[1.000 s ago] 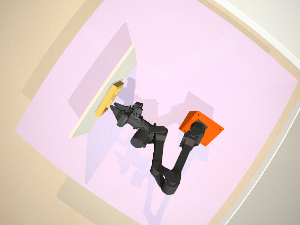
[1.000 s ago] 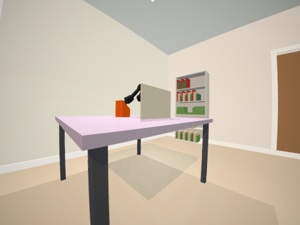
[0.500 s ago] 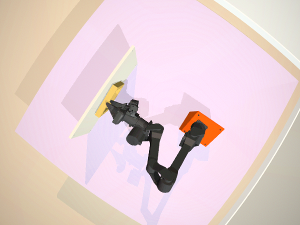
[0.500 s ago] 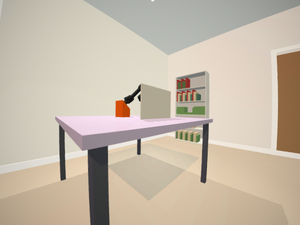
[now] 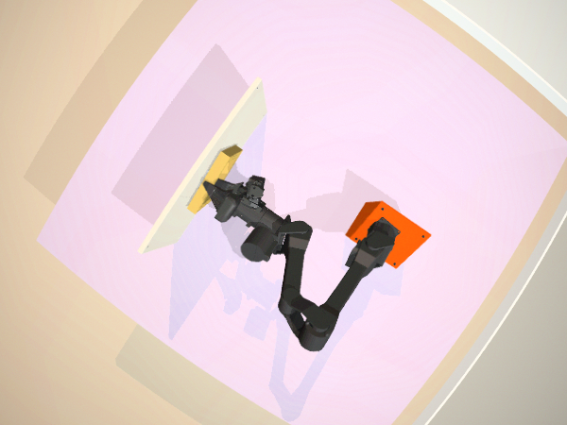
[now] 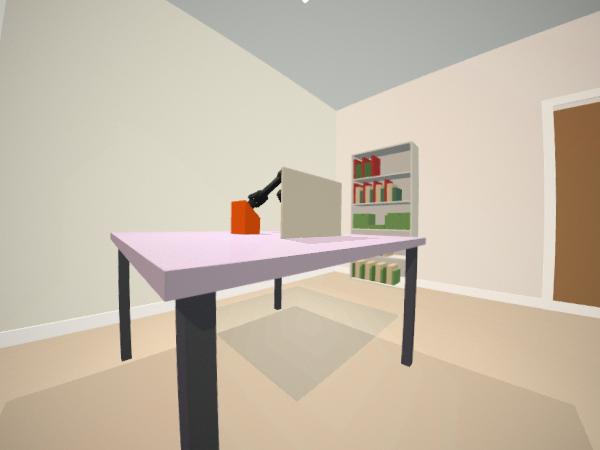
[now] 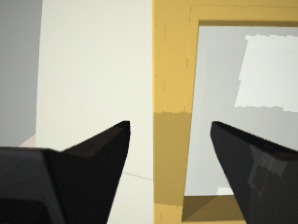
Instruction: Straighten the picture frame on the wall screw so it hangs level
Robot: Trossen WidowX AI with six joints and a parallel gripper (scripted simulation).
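The picture frame is 10 mm to the right of my gripper tip and 50 mm below it. From my gripper tip the other things lie so: wall panel (20 mm ahead, 20 mm to the right, 60 mm below).
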